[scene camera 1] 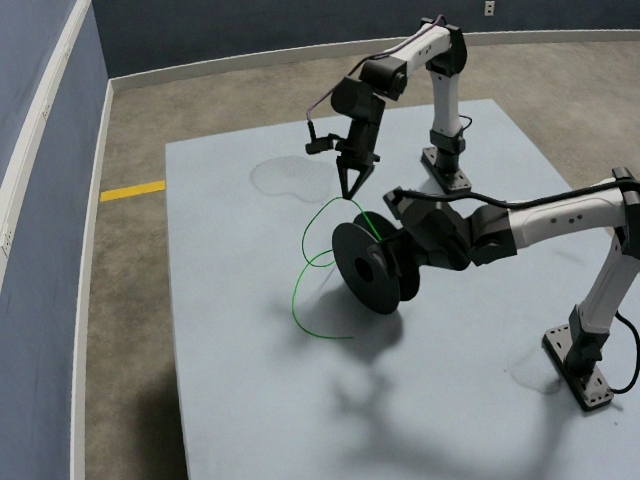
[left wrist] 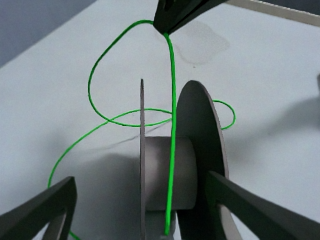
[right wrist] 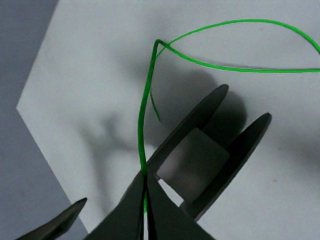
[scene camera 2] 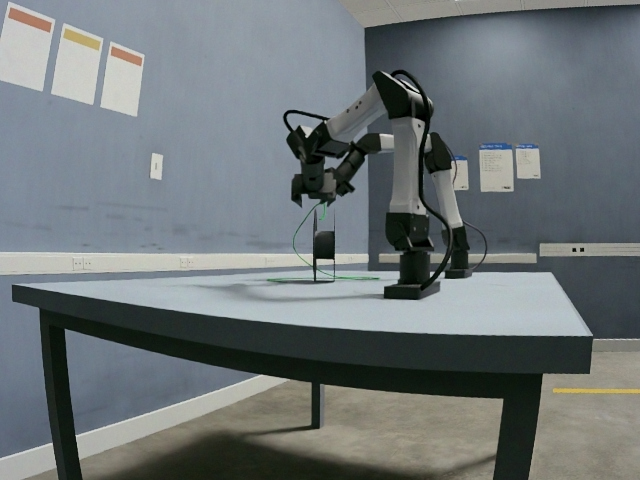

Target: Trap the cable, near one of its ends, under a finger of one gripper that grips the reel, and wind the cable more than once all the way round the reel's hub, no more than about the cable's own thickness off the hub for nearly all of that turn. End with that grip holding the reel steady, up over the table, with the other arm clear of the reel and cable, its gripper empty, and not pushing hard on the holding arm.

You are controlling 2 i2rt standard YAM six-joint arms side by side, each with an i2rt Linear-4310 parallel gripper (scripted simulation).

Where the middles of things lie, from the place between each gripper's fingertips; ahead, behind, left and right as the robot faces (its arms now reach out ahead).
My right hand [scene camera 1: 346, 200] is 4 cm past the black reel [scene camera 1: 364, 277], 7 cm to the right of it and 13 cm above it.
Right now the black reel is 6 cm to the right of my left hand [scene camera 1: 383, 242] and 11 cm below it.
